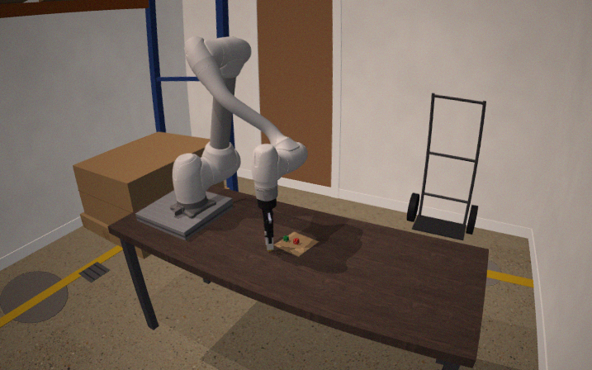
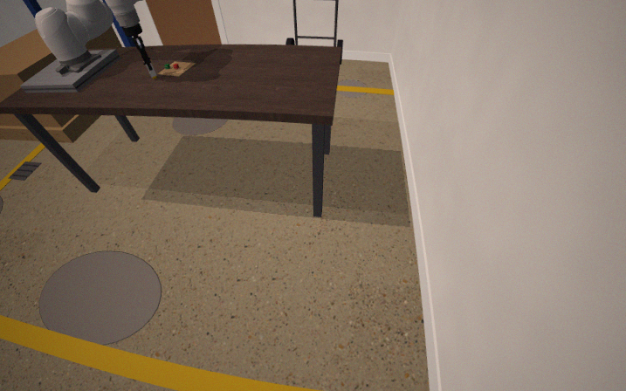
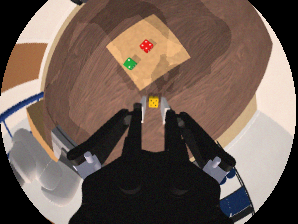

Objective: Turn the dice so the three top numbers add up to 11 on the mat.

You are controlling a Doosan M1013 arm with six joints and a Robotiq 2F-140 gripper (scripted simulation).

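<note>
My gripper is now 4 cm above the yellow die. Also, from my hand: green die (2 cm ahead, 10 cm to the left, 4 cm below); red die (7 cm ahead, 10 cm to the left, 4 cm below); tan mat (7 cm ahead, 10 cm to the left, 5 cm below).
</note>
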